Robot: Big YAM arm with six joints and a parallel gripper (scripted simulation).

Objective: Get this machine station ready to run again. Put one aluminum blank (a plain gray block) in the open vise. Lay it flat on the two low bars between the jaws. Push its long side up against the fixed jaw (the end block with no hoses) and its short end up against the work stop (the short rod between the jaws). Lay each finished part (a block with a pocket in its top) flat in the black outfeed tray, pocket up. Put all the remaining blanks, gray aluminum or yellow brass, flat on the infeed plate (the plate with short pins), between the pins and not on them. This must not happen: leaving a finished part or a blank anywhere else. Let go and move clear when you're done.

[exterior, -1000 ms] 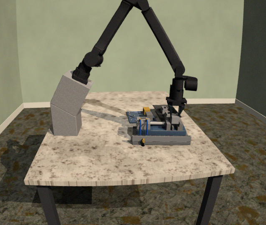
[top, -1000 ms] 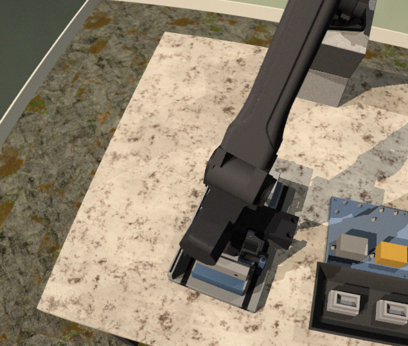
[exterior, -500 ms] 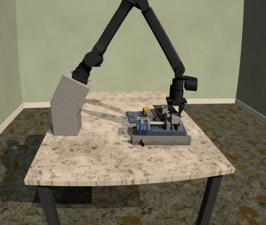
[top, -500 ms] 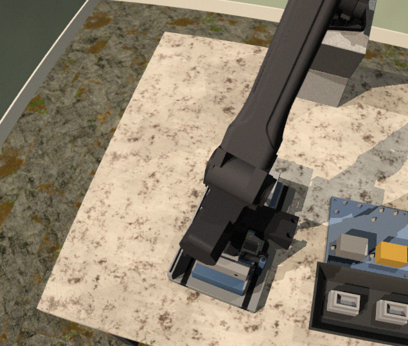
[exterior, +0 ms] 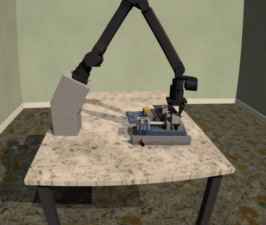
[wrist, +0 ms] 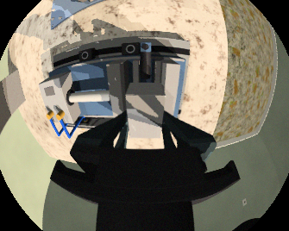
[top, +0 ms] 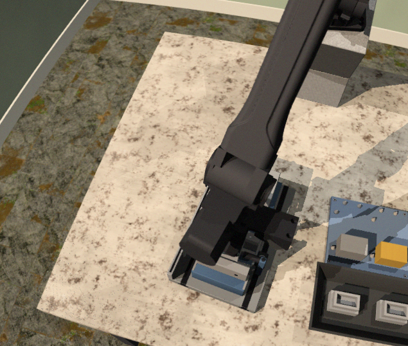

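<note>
Now: the fixed jaw 5 cm below my hand and 3 cm ahead of it. Also, from my hand: hosed end block 16 cm behind, 5 cm to the left, 5 cm below; then infeed plate 32 cm to the left, 12 cm below, 8 cm behind; then dark rail 9 cm below, 9 cm behind, 6 cm to the right.
</note>
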